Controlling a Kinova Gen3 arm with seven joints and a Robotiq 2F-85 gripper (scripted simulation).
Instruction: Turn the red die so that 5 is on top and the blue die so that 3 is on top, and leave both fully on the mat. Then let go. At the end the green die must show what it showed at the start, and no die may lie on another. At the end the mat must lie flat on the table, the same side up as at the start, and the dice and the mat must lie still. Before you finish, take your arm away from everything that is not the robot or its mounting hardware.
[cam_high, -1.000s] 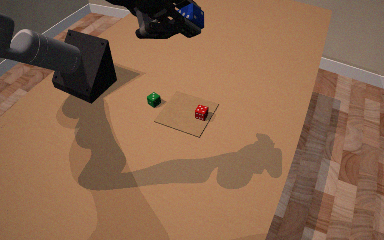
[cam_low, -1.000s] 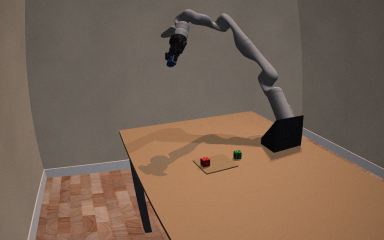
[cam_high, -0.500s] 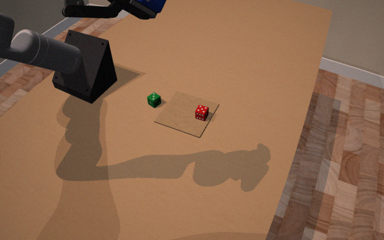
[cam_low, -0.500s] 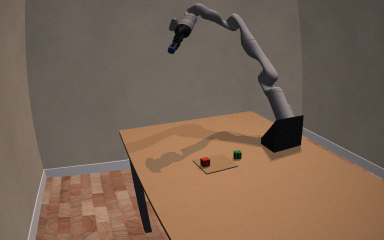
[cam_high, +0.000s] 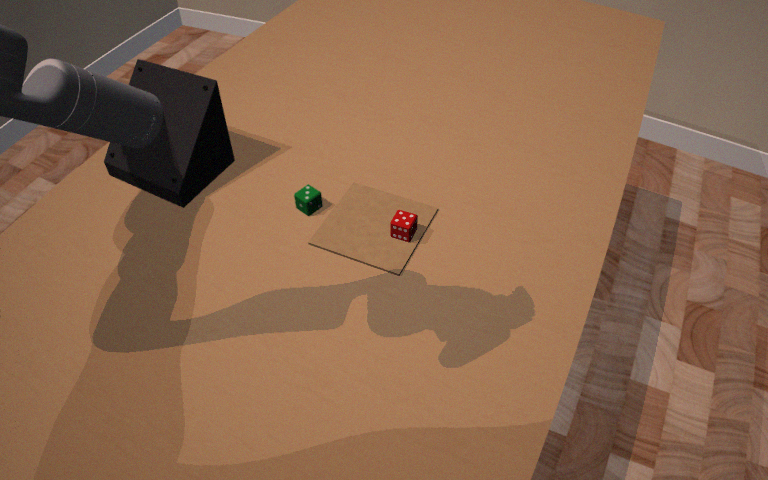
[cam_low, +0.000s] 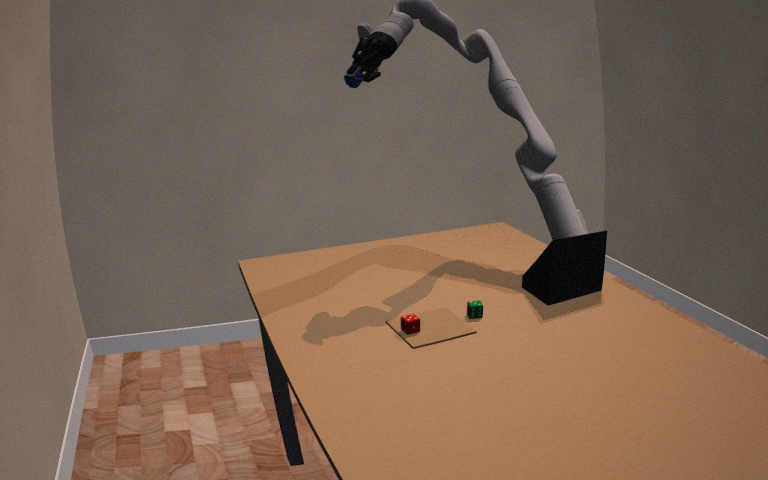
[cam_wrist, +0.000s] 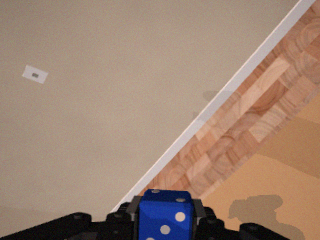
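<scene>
The thin tan mat lies 9 cm behind my hand, 25 cm to the left of it and 50 cm below it. The rest, counted from my hand: blue die (right at my hand); then red die (5 cm behind, 26 cm to the left, 49 cm below); then green die (20 cm behind, 23 cm to the left, 49 cm below).
</scene>
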